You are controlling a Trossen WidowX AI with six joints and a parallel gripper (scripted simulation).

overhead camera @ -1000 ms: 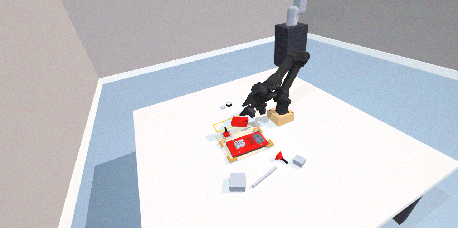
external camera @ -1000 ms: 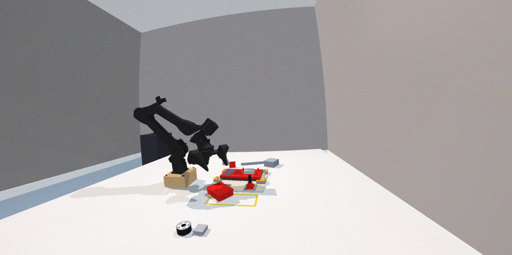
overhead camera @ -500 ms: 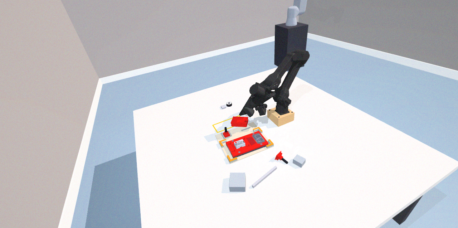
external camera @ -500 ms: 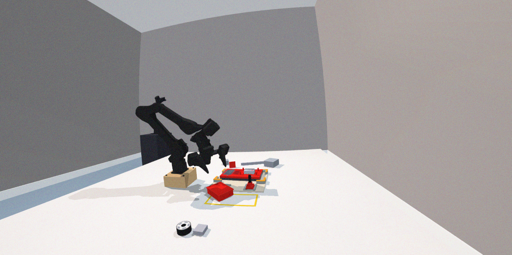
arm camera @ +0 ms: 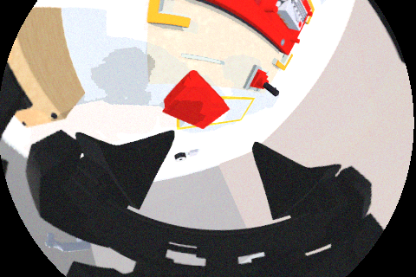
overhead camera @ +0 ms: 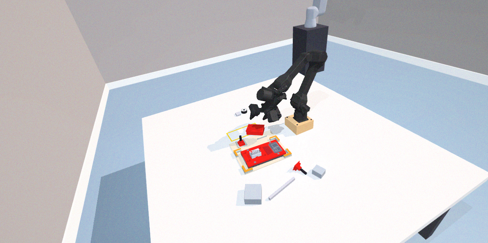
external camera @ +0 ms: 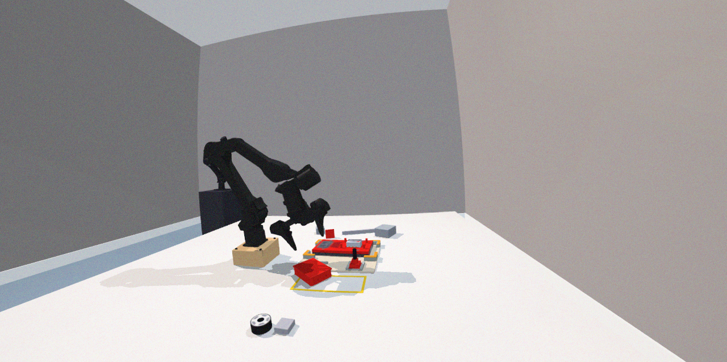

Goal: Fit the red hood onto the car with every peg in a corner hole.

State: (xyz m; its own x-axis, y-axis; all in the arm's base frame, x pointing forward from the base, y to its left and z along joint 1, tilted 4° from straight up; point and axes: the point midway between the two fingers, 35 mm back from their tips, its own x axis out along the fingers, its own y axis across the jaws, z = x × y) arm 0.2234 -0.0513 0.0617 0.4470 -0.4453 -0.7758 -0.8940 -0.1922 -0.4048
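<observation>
The red hood lies 10 mm ahead of my gripper tip, 10 mm to the right of it and 70 mm below it. Round my gripper tip: grey engine block (90 mm ahead, 180 mm to the left, 70 mm below); then black wheel (10 mm behind, 240 mm to the right, 80 mm below); then grey rod (60 mm ahead, 390 mm to the left, 80 mm below).
</observation>
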